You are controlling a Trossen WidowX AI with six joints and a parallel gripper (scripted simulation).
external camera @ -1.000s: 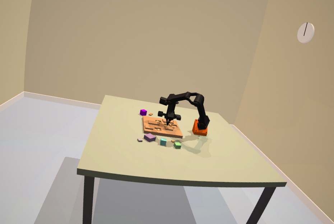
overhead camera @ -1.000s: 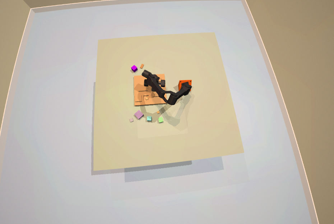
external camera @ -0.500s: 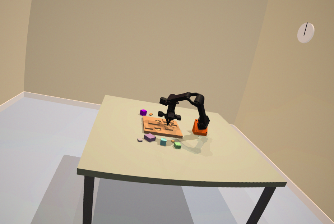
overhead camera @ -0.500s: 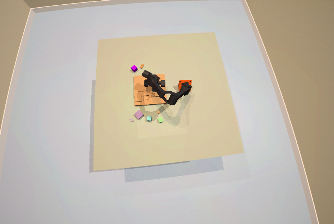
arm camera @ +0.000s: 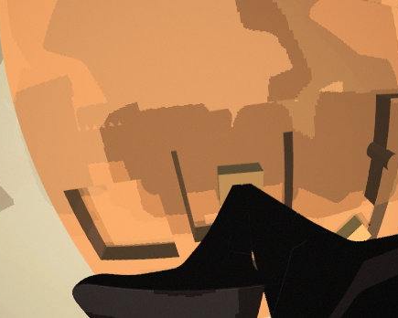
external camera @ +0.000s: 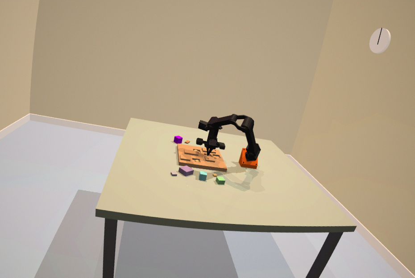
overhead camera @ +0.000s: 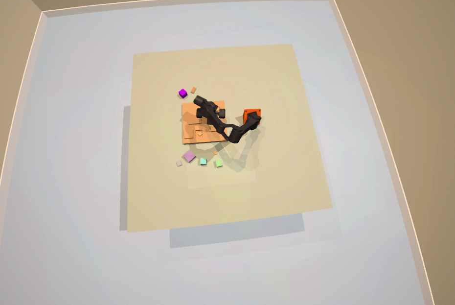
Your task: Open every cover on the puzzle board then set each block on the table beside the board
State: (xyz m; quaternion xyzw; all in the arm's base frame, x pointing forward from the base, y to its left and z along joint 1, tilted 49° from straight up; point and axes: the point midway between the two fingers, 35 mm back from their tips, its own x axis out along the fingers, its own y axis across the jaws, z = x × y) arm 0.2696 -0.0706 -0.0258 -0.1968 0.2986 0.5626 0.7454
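My gripper tip is now 10 mm short of the green block, 320 mm to the right of it and 10 mm above it. From my gripper tip the other things lie so: magenta cube 160 mm ahead, 230 mm to the right; then mauve block 190 mm ahead, 230 mm to the left, 10 mm below; then flat orange block 80 mm ahead, 250 mm to the right, 20 mm below.
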